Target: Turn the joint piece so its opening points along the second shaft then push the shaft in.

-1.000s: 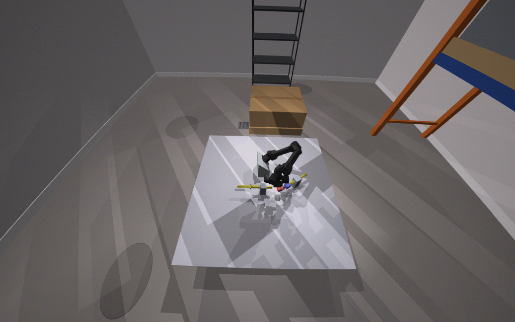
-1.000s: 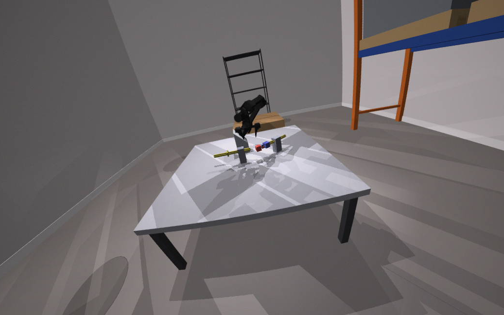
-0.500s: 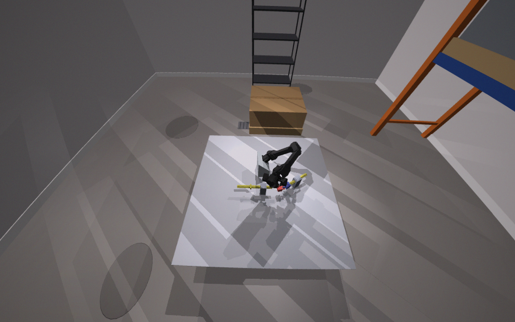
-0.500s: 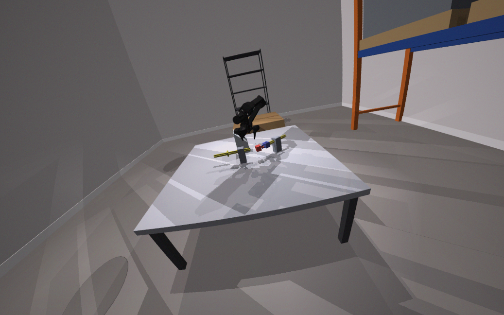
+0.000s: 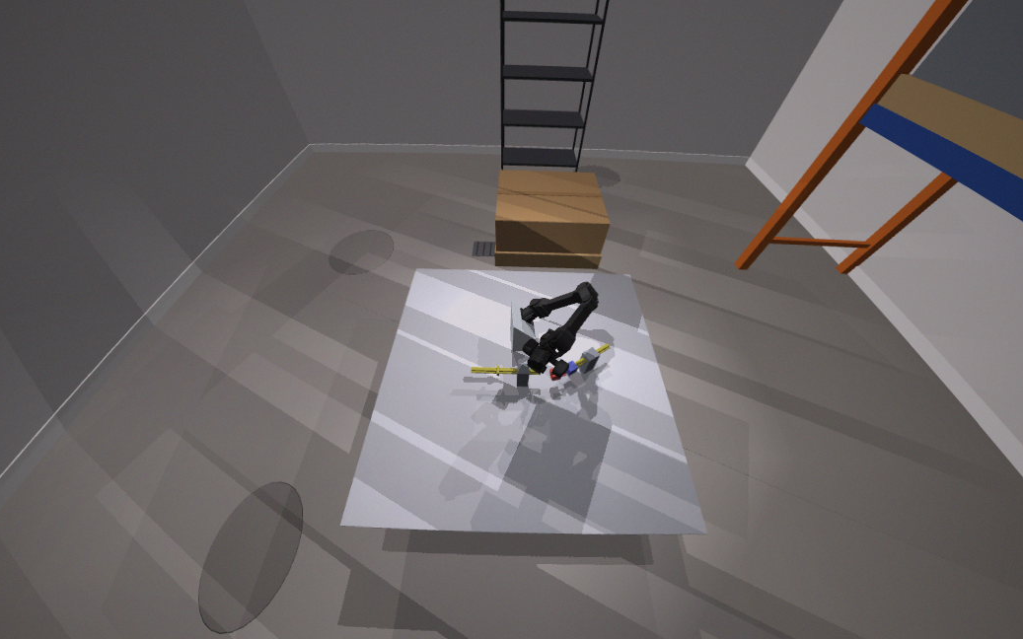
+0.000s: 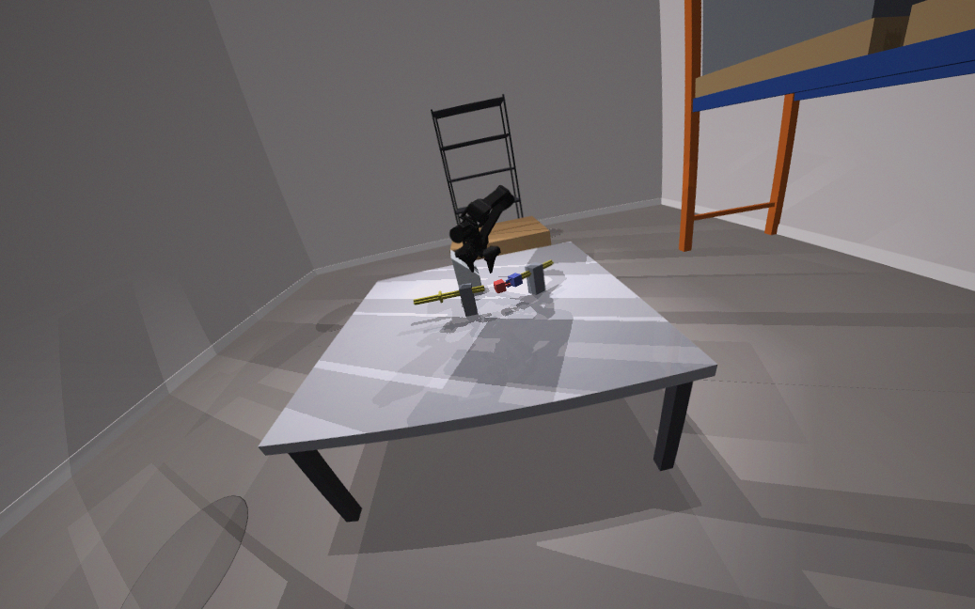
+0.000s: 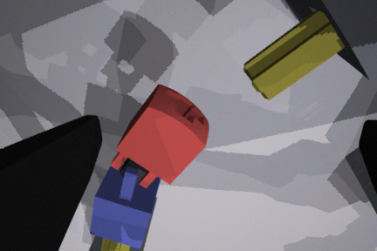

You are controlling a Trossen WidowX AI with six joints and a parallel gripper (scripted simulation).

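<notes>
The red joint piece lies 8 cm below my gripper tip and 7 cm to the left of it.
</notes>
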